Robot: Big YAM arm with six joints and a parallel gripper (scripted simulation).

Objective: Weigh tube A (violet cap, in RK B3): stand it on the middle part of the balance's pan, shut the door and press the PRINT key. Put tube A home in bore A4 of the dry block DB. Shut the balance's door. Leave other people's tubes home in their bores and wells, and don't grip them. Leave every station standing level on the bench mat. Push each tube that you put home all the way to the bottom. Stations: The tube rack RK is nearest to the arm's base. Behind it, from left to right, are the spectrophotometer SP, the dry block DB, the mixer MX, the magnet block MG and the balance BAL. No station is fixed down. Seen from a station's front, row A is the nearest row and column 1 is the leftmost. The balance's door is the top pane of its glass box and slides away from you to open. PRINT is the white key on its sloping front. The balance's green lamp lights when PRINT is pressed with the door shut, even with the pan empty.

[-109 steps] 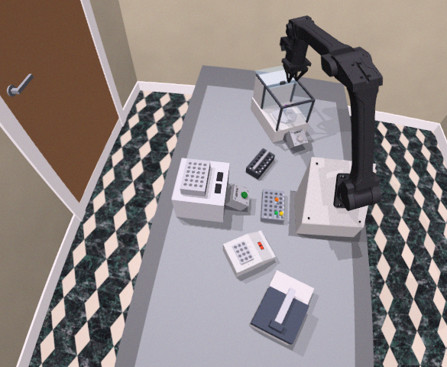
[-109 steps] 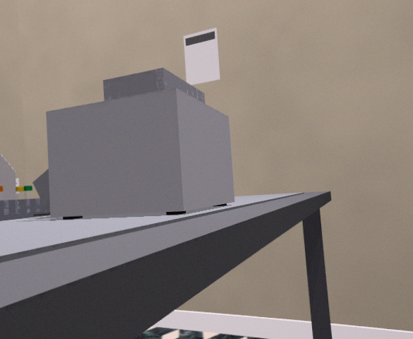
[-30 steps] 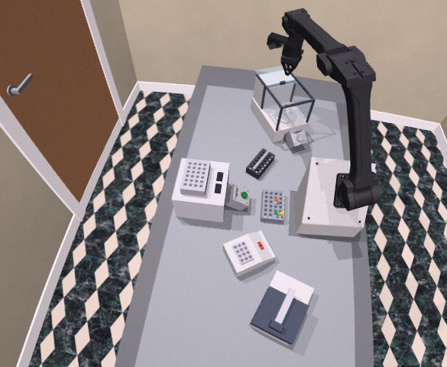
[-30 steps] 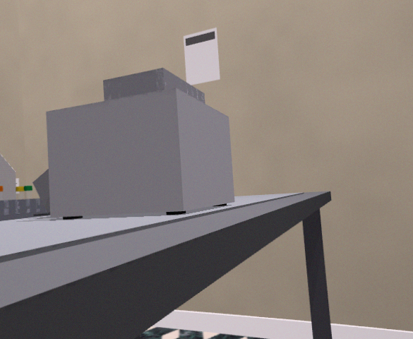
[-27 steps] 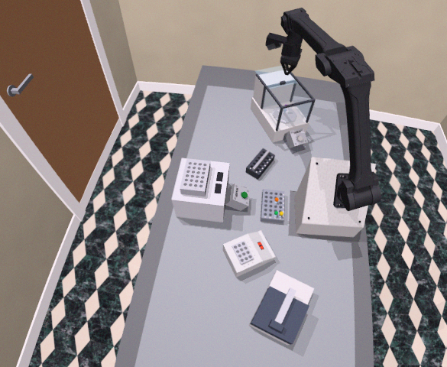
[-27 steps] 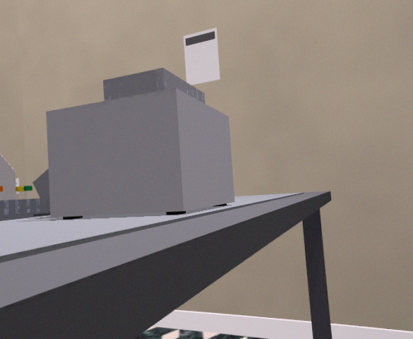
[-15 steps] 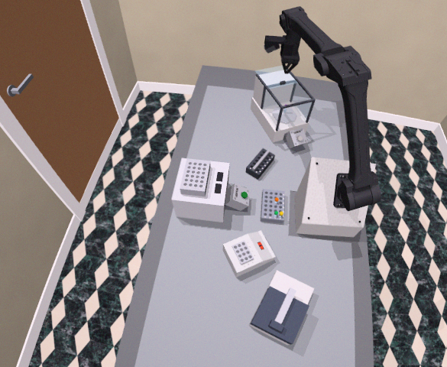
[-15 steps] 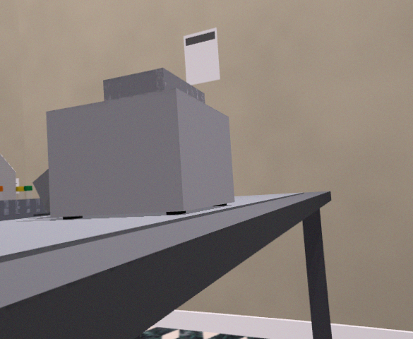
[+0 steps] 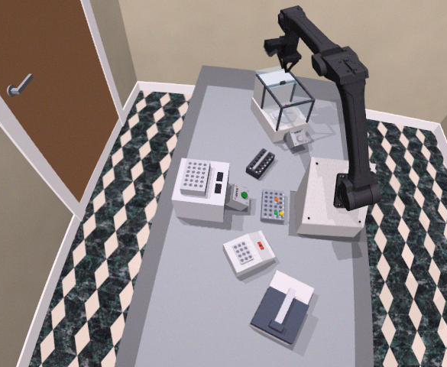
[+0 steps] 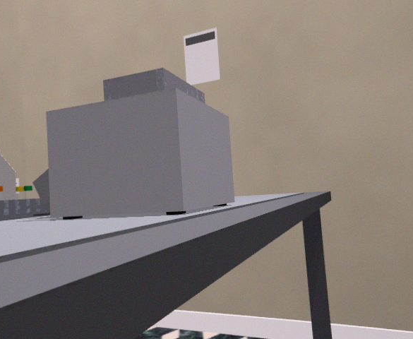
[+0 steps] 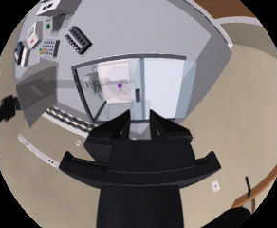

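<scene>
The balance door lies 80 mm below my hand, 20 mm to the right of it and 10 mm ahead of it. The rest, counted from my hand: tube rack RK (500 mm to the left, 270 mm below, 40 mm ahead); black magnet block MG (300 mm to the left, 270 mm below, 80 mm ahead); white PRINT key (220 mm below, 190 mm to the left, 90 mm behind).
</scene>
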